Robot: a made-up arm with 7 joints. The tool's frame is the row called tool. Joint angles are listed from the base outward.
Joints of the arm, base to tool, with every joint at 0 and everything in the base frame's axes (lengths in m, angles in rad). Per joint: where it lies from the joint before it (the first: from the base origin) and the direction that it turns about. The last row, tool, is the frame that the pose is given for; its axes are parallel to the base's.
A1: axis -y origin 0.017 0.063 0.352
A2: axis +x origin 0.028 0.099 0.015
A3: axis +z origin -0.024 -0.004 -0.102
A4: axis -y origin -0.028 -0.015 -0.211
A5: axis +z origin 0 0.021 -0.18
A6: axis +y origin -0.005 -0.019 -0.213
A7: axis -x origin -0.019 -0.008 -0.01
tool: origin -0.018 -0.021 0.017
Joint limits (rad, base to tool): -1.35..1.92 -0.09..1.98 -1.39..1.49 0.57..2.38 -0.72..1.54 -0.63..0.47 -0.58..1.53
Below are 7 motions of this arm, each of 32 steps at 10 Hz.
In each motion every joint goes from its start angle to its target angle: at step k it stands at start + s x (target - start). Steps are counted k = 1, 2, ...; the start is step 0. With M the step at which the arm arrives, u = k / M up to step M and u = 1 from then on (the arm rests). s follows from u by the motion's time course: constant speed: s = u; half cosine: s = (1 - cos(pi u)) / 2; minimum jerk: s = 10 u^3 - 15 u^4 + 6 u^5.
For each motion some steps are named. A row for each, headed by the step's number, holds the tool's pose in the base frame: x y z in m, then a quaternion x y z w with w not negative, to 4 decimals.
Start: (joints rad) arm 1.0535 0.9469 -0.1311 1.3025 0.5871 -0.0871 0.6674
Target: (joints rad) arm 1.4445 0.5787 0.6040 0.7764 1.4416 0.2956 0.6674
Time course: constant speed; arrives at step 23
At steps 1, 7, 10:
1: 0.4484 0.4632 0.4907 0.0488 -0.8792 -0.2841 0.3794
7: 0.4338 0.4968 0.5232 -0.0844 -0.9412 -0.1272 0.3015
10: 0.4274 0.5127 0.5327 -0.1626 -0.9530 -0.0571 0.2491

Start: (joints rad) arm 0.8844 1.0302 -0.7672 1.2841 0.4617 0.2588 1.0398
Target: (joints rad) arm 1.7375 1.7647 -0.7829 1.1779 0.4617 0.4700 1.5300
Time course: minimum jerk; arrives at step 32
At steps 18, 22, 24, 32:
18: 0.3070 0.6007 0.5148 0.0306 -0.4785 -0.4034 0.7793
22: 0.2019 0.6442 0.5601 0.0544 -0.5212 -0.3425 0.7798
24: 0.1591 0.6576 0.5688 0.0595 -0.5396 -0.3180 0.7773
32: 0.0995 0.6728 0.5729 0.0629 -0.5663 -0.2840 0.7711

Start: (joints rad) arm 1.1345 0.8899 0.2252 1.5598 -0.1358 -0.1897 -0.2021
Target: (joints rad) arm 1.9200 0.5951 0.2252 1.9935 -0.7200 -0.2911 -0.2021
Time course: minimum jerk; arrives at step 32
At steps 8, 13, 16, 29, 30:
8: 0.3162 0.4561 0.6401 -0.5092 0.8586 -0.0462 0.0376
13: 0.2510 0.4234 0.6915 -0.5276 0.8309 -0.0700 0.1620
16: 0.1925 0.3996 0.7195 -0.5405 0.7964 -0.0957 0.2539
29: 0.0055 0.3388 0.7310 -0.5622 0.6383 -0.2036 0.4848
30: 0.0036 0.3383 0.7306 -0.5623 0.6363 -0.2049 0.4868

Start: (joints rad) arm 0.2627 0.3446 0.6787 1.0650 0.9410 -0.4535 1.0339
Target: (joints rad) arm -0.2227 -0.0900 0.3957 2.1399 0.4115 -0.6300 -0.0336
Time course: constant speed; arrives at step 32
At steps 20, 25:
20: 0.3606 0.3088 0.1040 0.0113 -0.9307 0.1377 0.3387
25: 0.3434 0.2698 0.1347 0.0381 -0.9342 0.1722 0.3102

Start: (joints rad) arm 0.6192 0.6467 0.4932 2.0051 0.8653 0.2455 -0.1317
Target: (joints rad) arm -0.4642 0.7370 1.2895 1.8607 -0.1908 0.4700 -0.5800
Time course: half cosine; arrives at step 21
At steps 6, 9, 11, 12, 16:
6: 0.2985 0.3734 0.4483 0.1473 -0.9087 0.1863 0.3433
9: 0.2888 0.4284 0.4001 0.3303 -0.8238 0.2411 0.3927
11: 0.2694 0.4681 0.3695 0.4637 -0.7413 0.2610 0.4090
12: 0.2564 0.4871 0.3569 0.5278 -0.6955 0.2641 0.4099
16: 0.1980 0.5462 0.3314 0.7287 -0.5208 0.2412 0.3735

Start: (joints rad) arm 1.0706 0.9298 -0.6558 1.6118 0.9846 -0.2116 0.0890
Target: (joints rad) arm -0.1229 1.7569 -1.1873 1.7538 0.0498 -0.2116 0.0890
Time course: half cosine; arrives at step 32
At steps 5, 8, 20, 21, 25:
5: 0.4655 0.2411 0.3601 -0.0866 -0.8695 -0.2422 0.4217
8: 0.4581 0.2634 0.3006 -0.0454 -0.8297 -0.2828 0.4792
20: 0.2455 0.4212 0.0530 0.0531 -0.4216 -0.5791 0.6958
21: 0.2212 0.4341 0.0467 0.0481 -0.3807 -0.6023 0.7000
25: 0.1394 0.4760 0.0428 0.0175 -0.2394 -0.6746 0.6981

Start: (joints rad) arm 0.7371 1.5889 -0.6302 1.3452 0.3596 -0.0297 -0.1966
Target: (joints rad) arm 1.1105 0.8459 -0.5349 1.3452 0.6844 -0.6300 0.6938
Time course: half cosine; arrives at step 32
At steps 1, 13, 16, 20, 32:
1: 0.3608 0.5876 0.3494 0.5387 -0.5980 -0.2596 0.5336
13: 0.4358 0.5075 0.3436 0.3023 -0.7442 -0.3233 0.5003
16: 0.4637 0.4695 0.3516 0.2110 -0.7892 -0.3568 0.4532
20: 0.4960 0.4158 0.3706 0.1029 -0.8323 -0.4034 0.3659
32: 0.5328 0.3226 0.4197 -0.0304 -0.8615 -0.4743 0.1788

